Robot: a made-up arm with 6 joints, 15 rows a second.
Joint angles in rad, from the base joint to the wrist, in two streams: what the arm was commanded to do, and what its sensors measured. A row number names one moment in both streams.
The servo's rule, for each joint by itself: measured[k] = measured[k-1] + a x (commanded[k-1-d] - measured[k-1]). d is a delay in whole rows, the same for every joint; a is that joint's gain. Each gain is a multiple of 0.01, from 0.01 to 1. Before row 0 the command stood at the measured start. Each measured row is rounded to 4 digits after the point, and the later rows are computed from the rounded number. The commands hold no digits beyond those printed.
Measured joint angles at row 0:
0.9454, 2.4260, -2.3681, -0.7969, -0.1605, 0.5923
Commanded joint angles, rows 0 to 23:
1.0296, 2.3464, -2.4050, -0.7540, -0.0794, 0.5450
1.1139, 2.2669, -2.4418, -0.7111, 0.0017, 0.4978
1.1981, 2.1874, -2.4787, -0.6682, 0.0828, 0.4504
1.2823, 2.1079, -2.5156, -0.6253, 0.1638, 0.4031
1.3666, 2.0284, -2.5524, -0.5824, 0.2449, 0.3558
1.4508, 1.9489, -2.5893, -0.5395, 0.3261, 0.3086
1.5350, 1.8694, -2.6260, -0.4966, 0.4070, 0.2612
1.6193, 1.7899, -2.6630, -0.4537, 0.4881, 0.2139
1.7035, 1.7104, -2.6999, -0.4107, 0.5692, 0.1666
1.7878, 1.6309, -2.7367, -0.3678, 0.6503, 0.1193
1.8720, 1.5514, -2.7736, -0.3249, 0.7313, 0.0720
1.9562, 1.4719, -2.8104, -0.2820, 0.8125, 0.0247
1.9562, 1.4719, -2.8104, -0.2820, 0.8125, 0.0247
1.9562, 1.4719, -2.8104, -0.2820, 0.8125, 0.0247
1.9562, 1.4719, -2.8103, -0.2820, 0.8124, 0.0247
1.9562, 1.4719, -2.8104, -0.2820, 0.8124, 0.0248
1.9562, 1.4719, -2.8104, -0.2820, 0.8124, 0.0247
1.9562, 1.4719, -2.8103, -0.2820, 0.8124, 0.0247
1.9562, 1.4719, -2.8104, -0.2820, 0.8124, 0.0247
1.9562, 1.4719, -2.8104, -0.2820, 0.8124, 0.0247
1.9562, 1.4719, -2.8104, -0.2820, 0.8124, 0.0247
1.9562, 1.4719, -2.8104, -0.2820, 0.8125, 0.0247
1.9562, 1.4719, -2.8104, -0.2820, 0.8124, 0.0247
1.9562, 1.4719, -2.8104, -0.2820, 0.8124, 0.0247
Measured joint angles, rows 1 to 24:
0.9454, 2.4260, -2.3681, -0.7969, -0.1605, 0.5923
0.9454, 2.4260, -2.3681, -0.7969, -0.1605, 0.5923
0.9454, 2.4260, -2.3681, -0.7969, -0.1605, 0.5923
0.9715, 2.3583, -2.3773, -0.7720, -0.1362, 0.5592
1.0156, 2.2806, -2.3934, -0.7367, -0.0948, 0.5162
1.0722, 2.2014, -2.4147, -0.6970, -0.0415, 0.4701
1.1373, 2.1219, -2.4399, -0.6554, 0.0201, 0.4232
1.2084, 2.0424, -2.4680, -0.6131, 0.0875, 0.3760
1.2835, 1.9629, -2.4983, -0.5704, 0.1591, 0.3288
1.3615, 1.8834, -2.5302, -0.5276, 0.2335, 0.2815
1.4414, 1.8039, -2.5634, -0.4847, 0.3099, 0.2342
1.5227, 1.7244, -2.5975, -0.4418, 0.3877, 0.1869
1.6049, 1.6449, -2.6323, -0.3989, 0.4665, 0.1396
1.6877, 1.5654, -2.6676, -0.3560, 0.5459, 0.0923
1.7709, 1.4859, -2.7033, -0.3131, 0.6259, 0.0450
1.8283, 1.4740, -2.7301, -0.2951, 0.6819, 0.0308
1.8679, 1.4722, -2.7502, -0.2875, 0.7211, 0.0265
1.8953, 1.4719, -2.7652, -0.2843, 0.7485, 0.0252
1.9142, 1.4719, -2.7765, -0.2830, 0.7677, 0.0249
1.9272, 1.4719, -2.7850, -0.2824, 0.7811, 0.0248
1.9362, 1.4719, -2.7913, -0.2822, 0.7905, 0.0247
1.9424, 1.4719, -2.7961, -0.2821, 0.7971, 0.0247
1.9467, 1.4719, -2.7997, -0.2820, 0.8017, 0.0247
1.9496, 1.4719, -2.8024, -0.2820, 0.8049, 0.0247
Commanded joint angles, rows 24 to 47:
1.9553, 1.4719, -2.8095, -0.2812, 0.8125, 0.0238
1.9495, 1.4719, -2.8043, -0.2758, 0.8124, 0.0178
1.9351, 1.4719, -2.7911, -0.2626, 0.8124, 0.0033
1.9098, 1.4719, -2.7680, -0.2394, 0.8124, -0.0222
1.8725, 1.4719, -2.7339, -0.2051, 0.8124, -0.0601
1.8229, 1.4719, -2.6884, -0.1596, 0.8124, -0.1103
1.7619, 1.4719, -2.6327, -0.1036, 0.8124, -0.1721
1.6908, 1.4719, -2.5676, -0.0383, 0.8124, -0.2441
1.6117, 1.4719, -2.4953, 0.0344, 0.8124, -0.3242
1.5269, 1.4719, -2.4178, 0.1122, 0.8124, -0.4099
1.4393, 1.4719, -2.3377, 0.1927, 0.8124, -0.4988
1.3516, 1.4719, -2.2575, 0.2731, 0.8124, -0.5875
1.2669, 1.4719, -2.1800, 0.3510, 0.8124, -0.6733
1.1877, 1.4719, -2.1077, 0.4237, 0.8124, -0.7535
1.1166, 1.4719, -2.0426, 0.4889, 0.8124, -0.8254
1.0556, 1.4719, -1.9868, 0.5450, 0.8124, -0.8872
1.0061, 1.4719, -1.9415, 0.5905, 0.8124, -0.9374
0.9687, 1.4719, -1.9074, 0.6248, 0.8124, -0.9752
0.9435, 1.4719, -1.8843, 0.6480, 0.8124, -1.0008
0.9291, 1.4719, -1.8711, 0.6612, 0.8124, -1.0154
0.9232, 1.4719, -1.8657, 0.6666, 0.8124, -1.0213
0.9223, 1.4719, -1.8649, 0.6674, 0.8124, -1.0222
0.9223, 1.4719, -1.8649, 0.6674, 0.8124, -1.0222
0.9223, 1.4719, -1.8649, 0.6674, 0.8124, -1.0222
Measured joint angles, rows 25 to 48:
1.9516, 1.4719, -2.8044, -0.2820, 0.8072, 0.0247
1.9530, 1.4719, -2.8059, -0.2820, 0.8088, 0.0247
1.9540, 1.4719, -2.8070, -0.2820, 0.8099, 0.0247
1.9544, 1.4719, -2.8076, -0.2815, 0.8107, 0.0241
1.9529, 1.4719, -2.8068, -0.2782, 0.8112, 0.0197
1.9474, 1.4719, -2.8029, -0.2692, 0.8116, 0.0082
1.9357, 1.4719, -2.7942, -0.2519, 0.8118, -0.0131
1.9161, 1.4719, -2.7791, -0.2248, 0.8120, -0.0460
1.8872, 1.4719, -2.7564, -0.1870, 0.8121, -0.0910
1.8484, 1.4719, -2.7255, -0.1386, 0.8122, -0.1478
1.7995, 1.4719, -2.6860, -0.0804, 0.8123, -0.2152
1.7413, 1.4719, -2.6383, -0.0138, 0.8123, -0.2915
1.6748, 1.4719, -2.5832, 0.0593, 0.8123, -0.3744
1.6018, 1.4719, -2.5218, 0.1367, 0.8123, -0.4615
1.5242, 1.4719, -2.4557, 0.2158, 0.8123, -0.5497
1.4444, 1.4719, -2.3868, 0.2942, 0.8123, -0.6362
1.3648, 1.4719, -2.3170, 0.3693, 0.8123, -0.7183
1.2879, 1.4719, -2.2484, 0.4387, 0.8123, -0.7933
1.2159, 1.4719, -2.1830, 0.5004, 0.8123, -0.8590
1.1509, 1.4719, -2.1226, 0.5527, 0.8123, -0.9139
1.0944, 1.4719, -2.0688, 0.5945, 0.8123, -0.9568
1.0476, 1.4719, -2.0227, 0.6255, 0.8123, -0.9876
1.0109, 1.4719, -1.9848, 0.6462, 0.8123, -1.0071
0.9837, 1.4719, -1.9550, 0.6580, 0.8123, -1.0170

